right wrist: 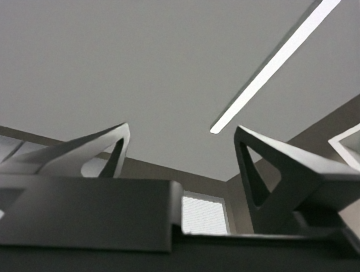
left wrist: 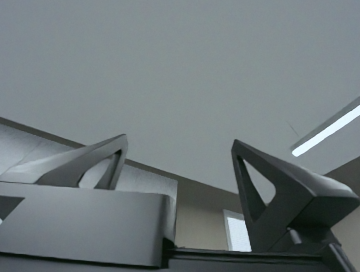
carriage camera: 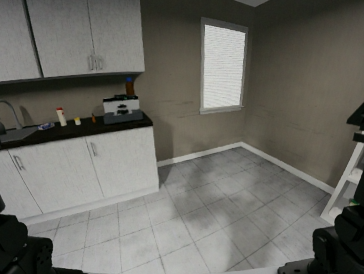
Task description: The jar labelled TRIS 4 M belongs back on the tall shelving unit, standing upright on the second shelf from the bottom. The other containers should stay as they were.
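Places are measured from the left arm's base along level axes (x ahead, y left, z up), in millimetres.
Pixels of known places: left gripper, between the fingertips: (left wrist: 179, 142); right gripper, between the fingertips: (right wrist: 181, 130).
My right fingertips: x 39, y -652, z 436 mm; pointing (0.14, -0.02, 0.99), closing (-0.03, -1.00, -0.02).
Behind a point stands the place of what it marks.
The labels are too small to read, so I cannot tell which container is the TRIS 4 M jar. On the dark counter stand a white bottle with a red cap (carriage camera: 61, 117) {x 1159, y 847, z 150 mm}, a small white jar with a yellow cap (carriage camera: 77, 121) {x 1170, y 689, z 98 mm} and a small brown bottle (carriage camera: 93, 118) {x 1237, y 553, z 104 mm}. A brown bottle with a blue cap (carriage camera: 130, 87) {x 1414, y 183, z 375 mm} is at the grey device. Part of a white shelving unit (carriage camera: 344, 182) {x 676, y -1758, z -378 mm} shows at the right edge, with items on its lower shelves. My left gripper (left wrist: 179, 142) {x 32, y 3, z 443 mm} and right gripper (right wrist: 182, 125) {x 39, y -652, z 436 mm} are open and empty, pointing up toward the ceiling, far from the counter.
The grey and white device (carriage camera: 121, 111) {x 1243, y 247, z 159 mm} stands near the right end of the counter (carriage camera: 45, 139) {x 831, y 755, z 50 mm}. A sink (carriage camera: 17, 134) {x 1076, y 1366, z 19 mm} and a small blue-white item (carriage camera: 46, 126) {x 1066, y 958, z 91 mm} are to its left. Wall cabinets (carriage camera: 65, 37) {x 1198, y 643, z 844 mm} hang above. A window (carriage camera: 225, 67) {x 2249, y -1059, z 621 mm} is in the back wall.
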